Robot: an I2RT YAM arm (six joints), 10 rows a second.
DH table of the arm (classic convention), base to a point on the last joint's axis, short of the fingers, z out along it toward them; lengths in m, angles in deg. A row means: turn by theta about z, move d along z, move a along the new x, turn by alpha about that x. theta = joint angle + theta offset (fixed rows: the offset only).
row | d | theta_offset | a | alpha
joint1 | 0.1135 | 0 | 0.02 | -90
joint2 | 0 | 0 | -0.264 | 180
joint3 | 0 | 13.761 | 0.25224 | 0
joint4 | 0 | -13.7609 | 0.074 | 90
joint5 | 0 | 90 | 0 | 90
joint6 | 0.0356 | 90 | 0 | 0
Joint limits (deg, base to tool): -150..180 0..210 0..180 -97..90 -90..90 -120..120
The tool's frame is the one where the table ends.
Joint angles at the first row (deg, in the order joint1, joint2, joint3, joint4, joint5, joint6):
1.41 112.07 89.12 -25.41 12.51 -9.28
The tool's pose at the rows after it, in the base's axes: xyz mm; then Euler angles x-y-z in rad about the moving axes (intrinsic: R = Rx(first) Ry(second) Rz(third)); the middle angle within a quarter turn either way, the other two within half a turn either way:
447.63 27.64 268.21 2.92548 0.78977 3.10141
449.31 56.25 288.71 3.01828 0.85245 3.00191
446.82 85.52 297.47 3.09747 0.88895 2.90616
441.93 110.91 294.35 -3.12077 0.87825 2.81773
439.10 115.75 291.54 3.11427 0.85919 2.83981
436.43 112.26 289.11 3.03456 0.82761 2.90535
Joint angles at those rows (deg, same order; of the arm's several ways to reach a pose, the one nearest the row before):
4.47 112.05 95.22 -27.81 11.88 -7.99
7.97 112.05 98.96 -28.56 10.63 -8.03
11.66 112.05 100.36 -28.14 10.61 -8.01
14.92 112.40 100.36 -28.47 10.68 -8.01
15.77 112.53 100.36 -29.87 12.88 -7.99
15.64 112.47 100.36 -32.18 15.55 -7.18

